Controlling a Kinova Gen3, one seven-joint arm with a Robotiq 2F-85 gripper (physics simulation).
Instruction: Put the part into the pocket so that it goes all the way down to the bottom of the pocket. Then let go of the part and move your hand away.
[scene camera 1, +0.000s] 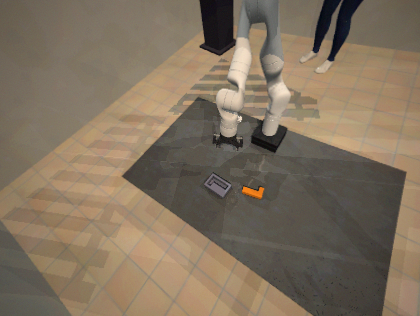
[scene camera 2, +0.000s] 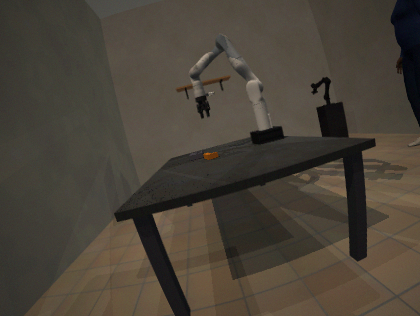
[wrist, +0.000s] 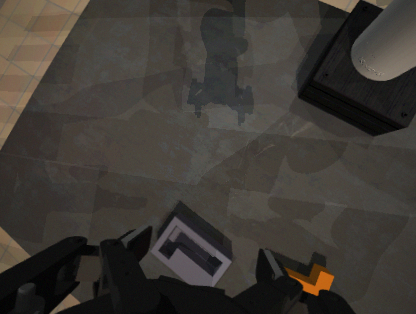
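Pixels of known places: gripper, fingertip midpoint: (scene camera 1: 227, 148) (scene camera 2: 205, 117) (wrist: 202, 249); arm's base, link origin: (scene camera 1: 269, 130) (scene camera 2: 265, 129) (wrist: 379, 54).
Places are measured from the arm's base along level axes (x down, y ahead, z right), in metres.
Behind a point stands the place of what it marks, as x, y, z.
An orange L-shaped part (scene camera 1: 253, 194) @(0.051, 0.396, -0.187) (scene camera 2: 211, 156) @(0.064, 0.364, -0.223) (wrist: 326, 281) @(0.049, 0.343, -0.205) lies flat on the dark table (scene camera 1: 325, 215) @(0.079, 0.230, -0.518) (scene camera 2: 310, 150) @(0.079, -0.051, -0.628) (wrist: 125, 135) @(0.079, 0.420, 0.298). A grey block (scene camera 1: 215, 190) @(0.043, 0.525, -0.015) (wrist: 187, 266) @(0.043, 0.507, -0.009) with an empty L-shaped pocket lies beside it, to its left in scene camera 1 and the wrist view. The block is hard to make out in scene camera 2. My gripper (scene camera 1: 228, 147) @(-0.173, 0.370, 0.023) (scene camera 2: 205, 116) @(-0.173, 0.370, 0.023) (wrist: 202, 249) @(-0.173, 0.370, 0.023) is open and empty, high above the table. In the wrist view the right finger partly covers the orange part, and gripper parts border the block's lower edge.
The arm's black base (scene camera 1: 269, 138) @(0.001, 0.052, -0.040) (scene camera 2: 266, 135) @(0.034, 0.017, -0.100) (wrist: 350, 95) @(0.001, 0.085, -0.009) stands on the table, near its back edge. Beyond the table are a dark pedestal (scene camera 1: 218, 25) (scene camera 2: 332, 120), a standing person (scene camera 1: 325, 35) (scene camera 2: 407, 45) and a wooden wall shelf (scene camera 2: 207, 83).
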